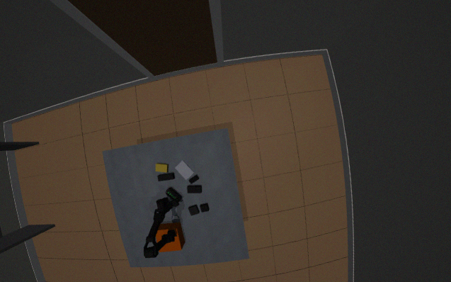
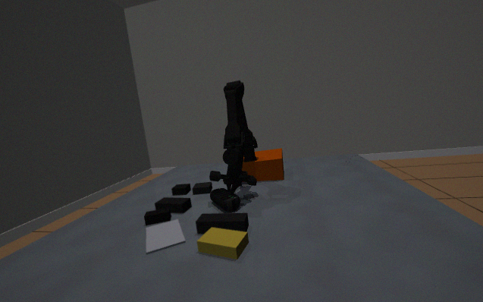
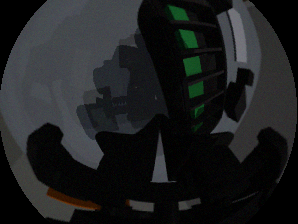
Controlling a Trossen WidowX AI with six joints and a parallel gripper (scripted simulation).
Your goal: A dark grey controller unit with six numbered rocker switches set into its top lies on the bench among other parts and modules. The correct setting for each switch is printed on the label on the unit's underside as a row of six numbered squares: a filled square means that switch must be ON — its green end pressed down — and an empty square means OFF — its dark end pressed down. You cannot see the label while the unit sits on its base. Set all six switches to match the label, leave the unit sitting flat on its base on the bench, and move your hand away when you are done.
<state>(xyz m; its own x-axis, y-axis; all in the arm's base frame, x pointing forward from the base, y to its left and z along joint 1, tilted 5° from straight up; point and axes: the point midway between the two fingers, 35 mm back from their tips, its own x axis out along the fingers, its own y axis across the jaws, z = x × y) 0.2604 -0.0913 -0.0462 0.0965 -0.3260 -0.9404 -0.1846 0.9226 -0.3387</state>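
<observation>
Now: gripper tip 24 cm short of the black module and 2 cm below it. From my gripper tip the other things lie so: yellow block (33 cm ahead, 1 cm to the left, 1 cm above); white plate (25 cm ahead, 18 cm to the right).
</observation>
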